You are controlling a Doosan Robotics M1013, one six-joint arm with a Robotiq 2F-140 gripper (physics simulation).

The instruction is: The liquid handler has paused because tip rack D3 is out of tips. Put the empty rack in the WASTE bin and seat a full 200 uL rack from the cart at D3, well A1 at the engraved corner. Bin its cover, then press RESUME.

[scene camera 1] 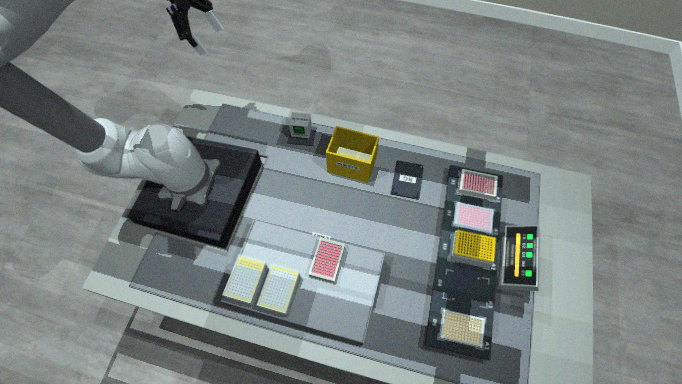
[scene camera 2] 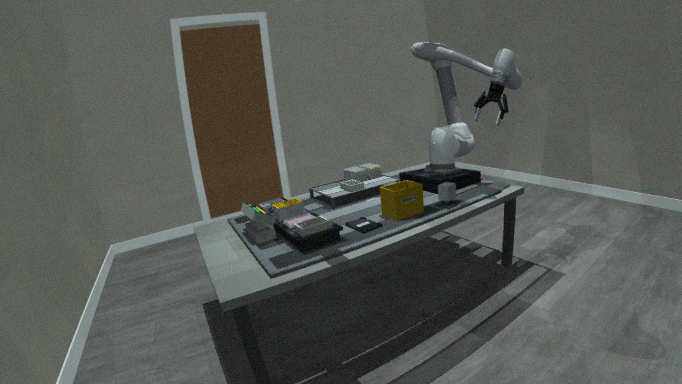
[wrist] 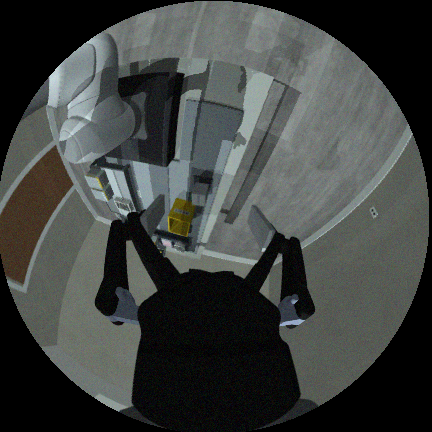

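Observation:
My gripper is open and empty, high above the floor beyond the table's edge. A yellow rack with dark holes sits at D3 on the black deck. Two yellow-edged racks with pale gridded tops, one beside another, stand on the cart; whether they wear clear covers is hard to tell. The yellow WASTE bin holds something pale. The control panel beside the deck shows several green marks and a yellow bar; the RESUME button is not legible.
A red-topped rack is on the cart. A small grey box with a green screen and a black pad flank the bin. Red, pink and tan labware sits on the deck.

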